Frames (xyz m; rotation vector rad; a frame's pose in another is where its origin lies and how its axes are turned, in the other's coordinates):
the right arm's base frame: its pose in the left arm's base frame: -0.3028 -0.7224 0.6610 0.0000 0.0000 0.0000
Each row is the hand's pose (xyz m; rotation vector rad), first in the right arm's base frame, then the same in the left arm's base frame.
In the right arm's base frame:
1: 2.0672 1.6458 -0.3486 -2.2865 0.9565 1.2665
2: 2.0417 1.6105 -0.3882 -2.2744 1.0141 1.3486
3: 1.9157 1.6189 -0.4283 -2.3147 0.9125 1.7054
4: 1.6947 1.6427 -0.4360 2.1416 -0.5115 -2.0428
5: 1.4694 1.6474 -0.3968 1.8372 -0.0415 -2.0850
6: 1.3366 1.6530 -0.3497 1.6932 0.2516 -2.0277
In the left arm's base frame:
1: 1.7644 0.9234 0.3124 -2.2865 0.9565 1.2665
2: 1.7389 0.8881 0.2728 -2.2744 1.0141 1.3486
3: 1.6129 0.8965 0.2327 -2.3147 0.9125 1.7054
4: 1.3919 0.9203 0.2250 2.1416 -0.5115 -2.0428
5: 1.1666 0.9250 0.2642 1.8372 -0.0415 -2.0850
6: 1.0338 0.9306 0.3113 1.6932 0.2516 -2.0277

